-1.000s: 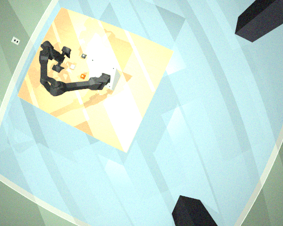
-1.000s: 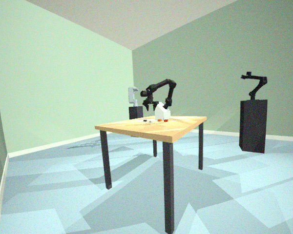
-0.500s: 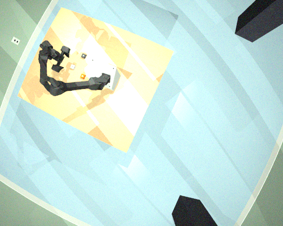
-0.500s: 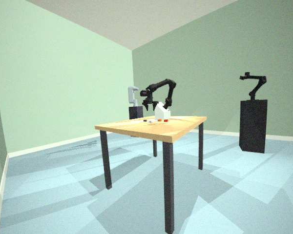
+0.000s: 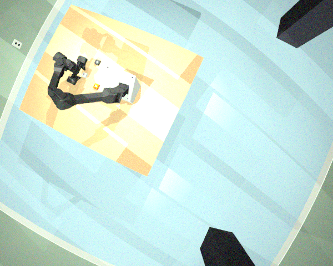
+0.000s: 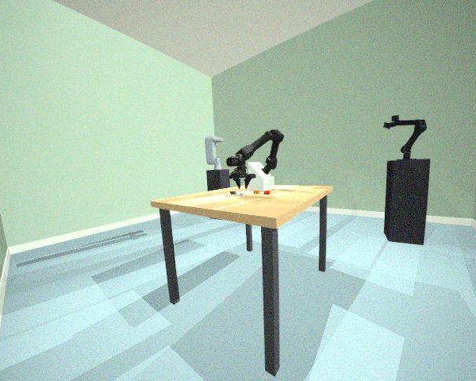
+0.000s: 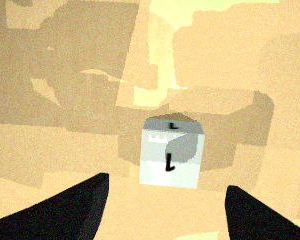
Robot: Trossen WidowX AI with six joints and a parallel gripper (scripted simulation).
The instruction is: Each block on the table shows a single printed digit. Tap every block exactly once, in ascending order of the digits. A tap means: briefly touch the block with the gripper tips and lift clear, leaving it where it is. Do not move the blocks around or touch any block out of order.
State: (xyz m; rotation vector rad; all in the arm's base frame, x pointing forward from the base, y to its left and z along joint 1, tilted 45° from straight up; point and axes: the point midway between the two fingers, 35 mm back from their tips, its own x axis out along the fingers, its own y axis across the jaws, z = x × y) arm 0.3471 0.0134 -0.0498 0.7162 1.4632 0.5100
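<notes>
Right now my gripper tip is 30 mm above the white block. Also, from my gripper tip: dark grey block 110 mm to the right, 60 mm behind, 30 mm below; then red block 140 mm to the left, 90 mm behind, 30 mm below; then orange block 110 mm behind, 50 mm to the left, 30 mm below.
</notes>
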